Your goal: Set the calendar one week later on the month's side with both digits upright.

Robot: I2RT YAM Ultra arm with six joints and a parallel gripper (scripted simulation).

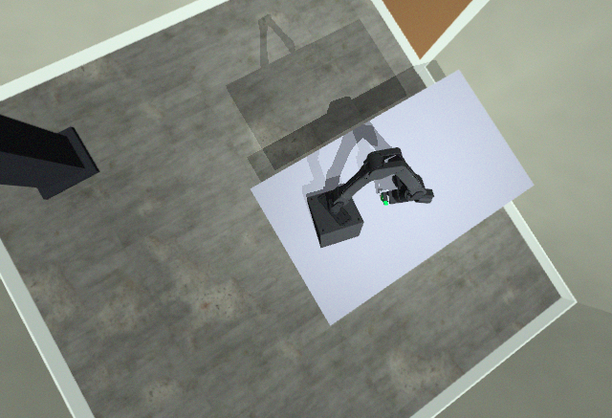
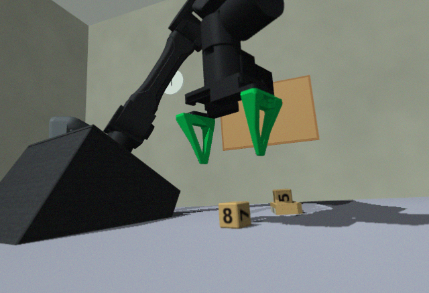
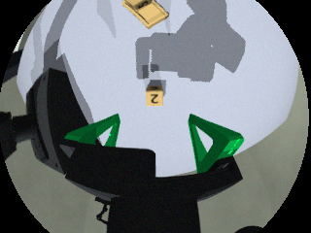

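The wooden cube lies 8 cm below my hand. Round my hand: wooden tray 16 cm to the left, 8 cm below, 5 cm ahead.
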